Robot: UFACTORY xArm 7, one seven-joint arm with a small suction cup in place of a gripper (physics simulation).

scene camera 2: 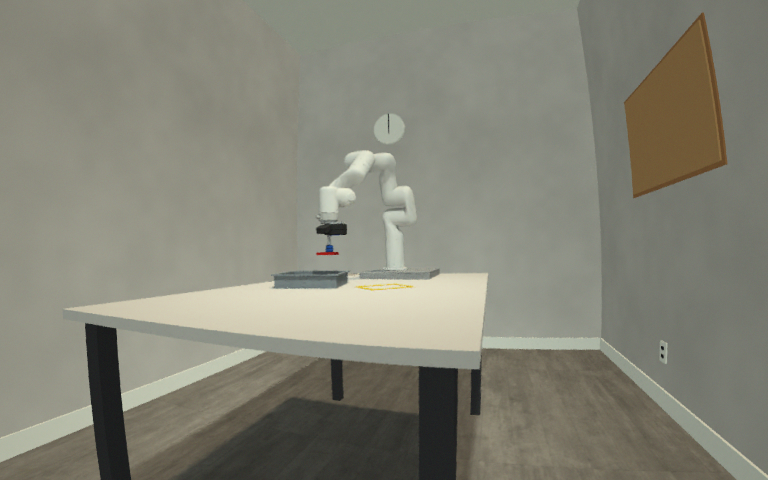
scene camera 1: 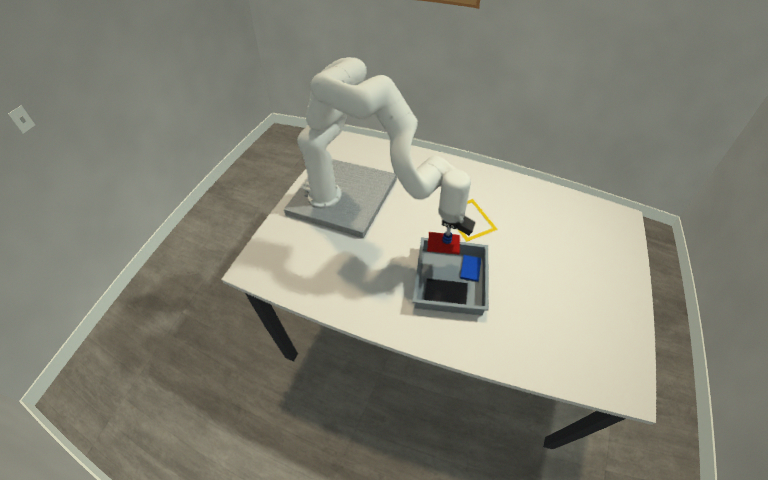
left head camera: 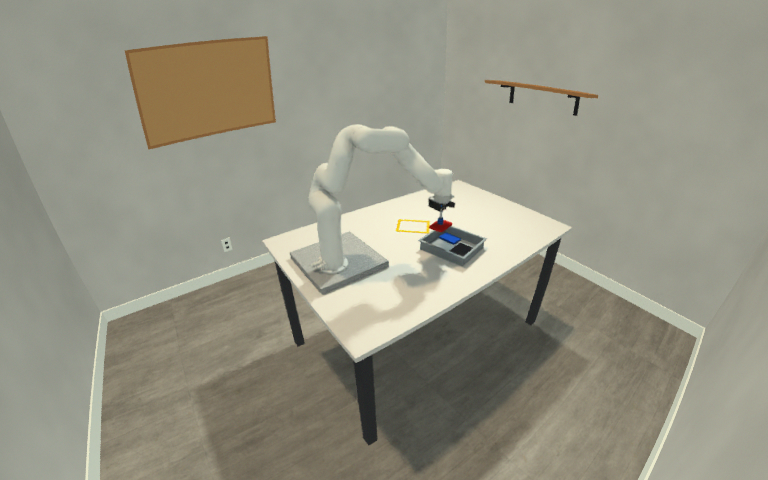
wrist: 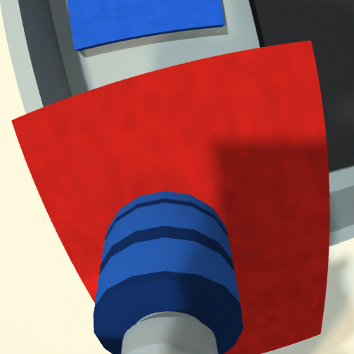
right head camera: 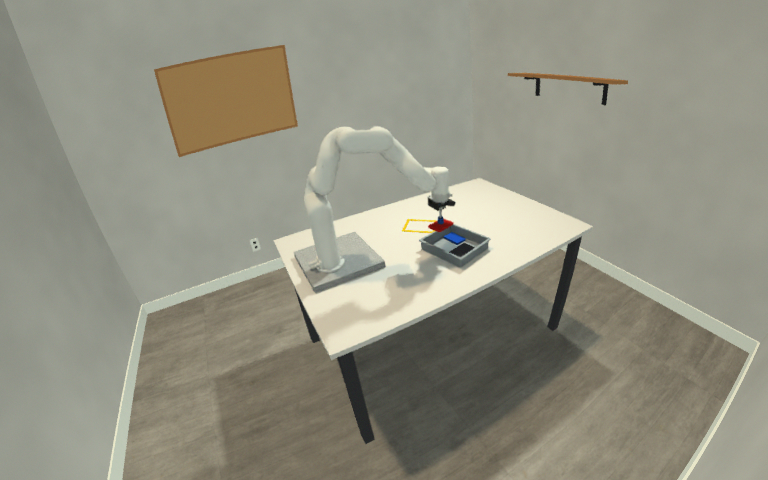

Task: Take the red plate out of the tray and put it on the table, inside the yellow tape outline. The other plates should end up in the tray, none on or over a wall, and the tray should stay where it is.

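Pixels of known places: hand, tool point: point(scene camera 2: 329, 254) point(scene camera 1: 446, 242) point(left head camera: 440, 225) point(right head camera: 440, 224); arm's base, link origin: point(scene camera 2: 395, 269) point(scene camera 1: 324, 195) point(left head camera: 333, 265) point(right head camera: 330, 264).
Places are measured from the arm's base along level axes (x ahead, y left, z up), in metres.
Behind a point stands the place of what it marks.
Observation:
The red plate point(left head camera: 436, 226) @(x 0.458, y -0.138, z 0.095 m) point(right head camera: 435, 226) @(x 0.455, y -0.140, z 0.095 m) point(scene camera 1: 435, 242) @(x 0.463, y -0.147, z 0.095 m) point(scene camera 2: 320, 253) @(x 0.538, y -0.142, z 0.091 m) point(wrist: 150, 130) hangs level under my suction cup point(left head camera: 440, 221) point(right head camera: 440, 220) point(scene camera 1: 447, 238) point(scene camera 2: 329, 248) point(wrist: 167, 270), which is shut on it. In scene camera 2 it is clearly above the tray walls. The grey tray point(left head camera: 442, 253) @(x 0.437, y -0.208, z -0.005 m) point(right head camera: 442, 254) @(x 0.438, y -0.213, z -0.006 m) point(scene camera 1: 451, 309) @(x 0.568, y -0.287, z -0.014 m) point(scene camera 2: 310, 281) @(x 0.636, y -0.133, z -0.006 m) stands on the table. The blue plate point(left head camera: 450, 238) @(x 0.581, y -0.120, z -0.018 m) point(right head camera: 454, 238) @(x 0.580, y -0.120, z -0.018 m) point(scene camera 1: 470, 267) @(x 0.585, y -0.114, z -0.018 m) point(wrist: 145, 20) and the black plate point(left head camera: 461, 249) @(x 0.549, y -0.224, z -0.018 m) point(right head camera: 461, 249) @(x 0.543, y -0.217, z -0.018 m) point(scene camera 1: 445, 291) @(x 0.532, y -0.230, z -0.018 m) point(wrist: 310, 75) lie inside it. The yellow tape outline point(left head camera: 412, 232) point(right head camera: 416, 231) point(scene camera 1: 485, 215) point(scene camera 2: 385, 289) is on the table beside the tray.
The arm's grey base slab point(left head camera: 356, 275) @(x 0.044, y -0.115, z -0.006 m) point(right head camera: 351, 273) @(x 0.051, y -0.115, z -0.002 m) point(scene camera 1: 339, 225) @(x 0.118, y -0.114, z -0.001 m) point(scene camera 2: 399, 275) @(x 0.209, y 0.077, z -0.014 m) lies on the white table point(left head camera: 509, 226) @(x 0.963, y -0.216, z -0.031 m) point(right head camera: 521, 226) @(x 0.953, y -0.219, z -0.031 m) point(scene camera 1: 566, 311) @(x 0.937, y -0.165, z -0.031 m) point(scene camera 2: 368, 322) @(x 1.134, y 0.261, z -0.031 m). A corkboard point(left head camera: 203, 90) point(right head camera: 226, 101) point(scene camera 2: 673, 113) and a wall shelf point(left head camera: 540, 88) point(right head camera: 566, 77) are on the walls.

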